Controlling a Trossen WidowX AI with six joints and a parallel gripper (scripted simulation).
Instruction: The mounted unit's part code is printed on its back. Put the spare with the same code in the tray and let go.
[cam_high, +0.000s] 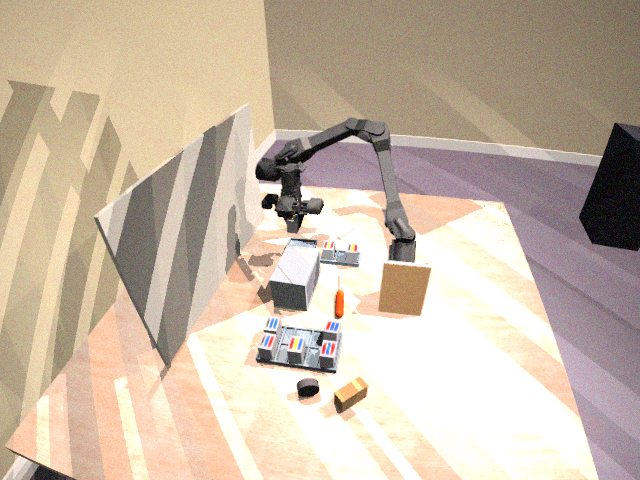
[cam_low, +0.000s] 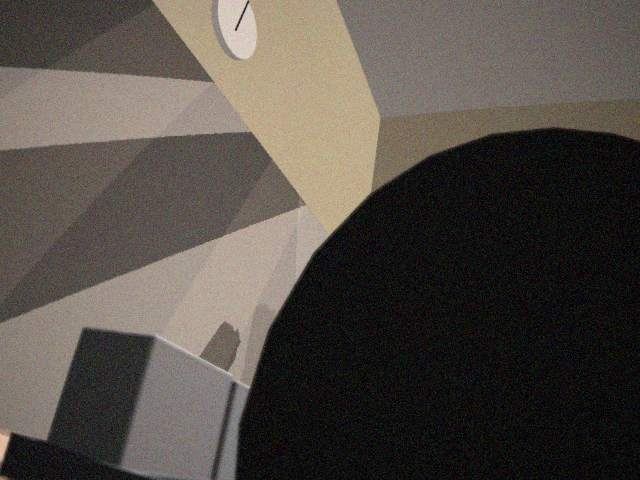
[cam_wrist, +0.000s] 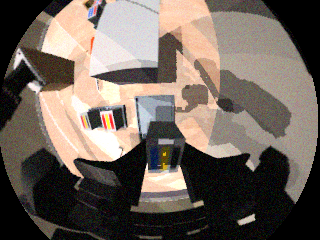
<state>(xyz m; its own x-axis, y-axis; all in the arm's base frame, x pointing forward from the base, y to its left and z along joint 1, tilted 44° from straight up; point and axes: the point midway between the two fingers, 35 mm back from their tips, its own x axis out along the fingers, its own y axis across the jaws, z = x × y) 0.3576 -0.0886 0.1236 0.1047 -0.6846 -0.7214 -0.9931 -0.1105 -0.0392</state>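
Right now the tray is 10 mm behind my gripper tip and 100 mm below it. Round my gripper tip: tall grey panel (180 mm ahead, 180 mm to the left, 120 mm above); then black puck (210 mm behind, 490 mm to the left, 80 mm below); then mounted unit (70 mm behind, 180 mm to the left, 50 mm below).
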